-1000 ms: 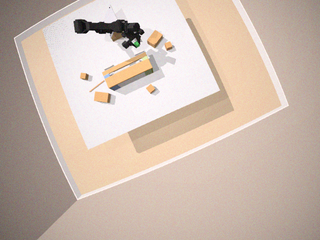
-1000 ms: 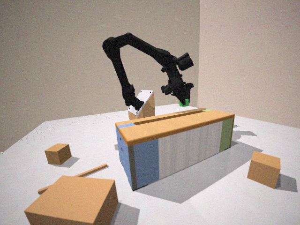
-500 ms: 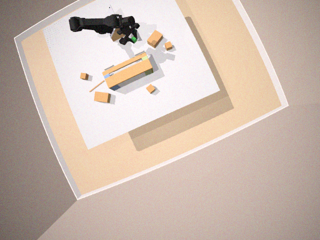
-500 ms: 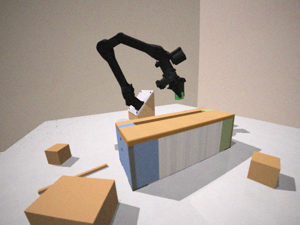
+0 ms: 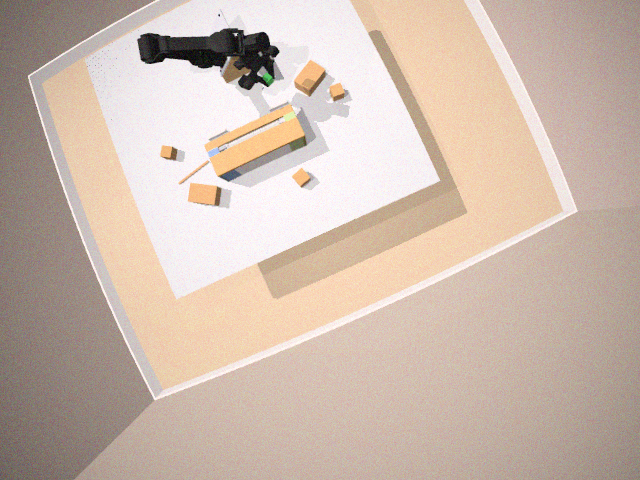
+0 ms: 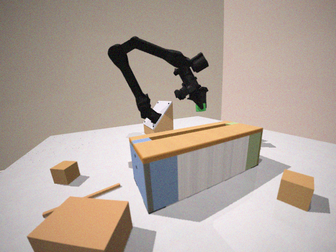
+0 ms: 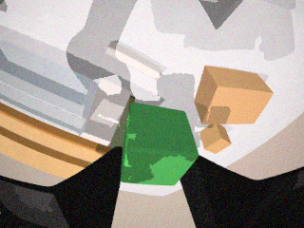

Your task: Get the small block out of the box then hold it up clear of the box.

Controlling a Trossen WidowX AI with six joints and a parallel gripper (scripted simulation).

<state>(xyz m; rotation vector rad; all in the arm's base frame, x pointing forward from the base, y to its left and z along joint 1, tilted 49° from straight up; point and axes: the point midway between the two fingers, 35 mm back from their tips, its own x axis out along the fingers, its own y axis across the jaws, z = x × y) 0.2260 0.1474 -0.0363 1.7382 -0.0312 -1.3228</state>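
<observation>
Right now the green block is 1 cm to the right of my gripper tip, 1 cm behind it and 1 cm above it. Also, from my gripper tip: long box (16 cm to the right, 12 cm ahead, 11 cm below); thin stick (48 cm to the right, 17 cm below, 11 cm ahead); small carton (36 cm ahead, 15 cm below, 5 cm to the right).
</observation>
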